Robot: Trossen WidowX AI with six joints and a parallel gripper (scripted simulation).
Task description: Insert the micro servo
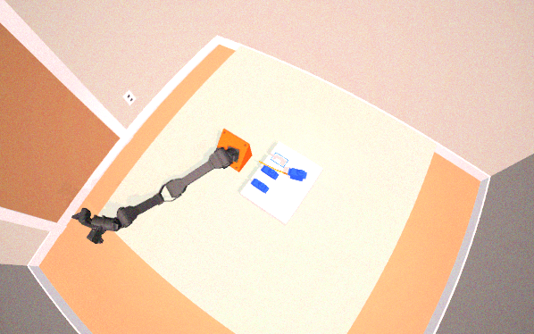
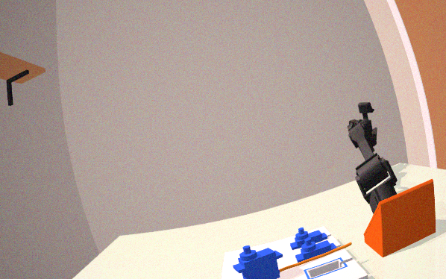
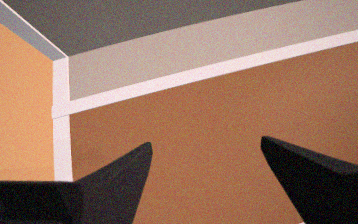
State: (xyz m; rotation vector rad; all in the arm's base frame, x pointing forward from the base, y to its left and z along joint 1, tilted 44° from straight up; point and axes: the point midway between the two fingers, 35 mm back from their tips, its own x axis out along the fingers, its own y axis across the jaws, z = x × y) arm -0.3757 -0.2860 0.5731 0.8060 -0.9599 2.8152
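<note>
The white deck is 73 cm ahead of my gripper tip, 59 cm to the left of it and 21 cm below it.
</note>
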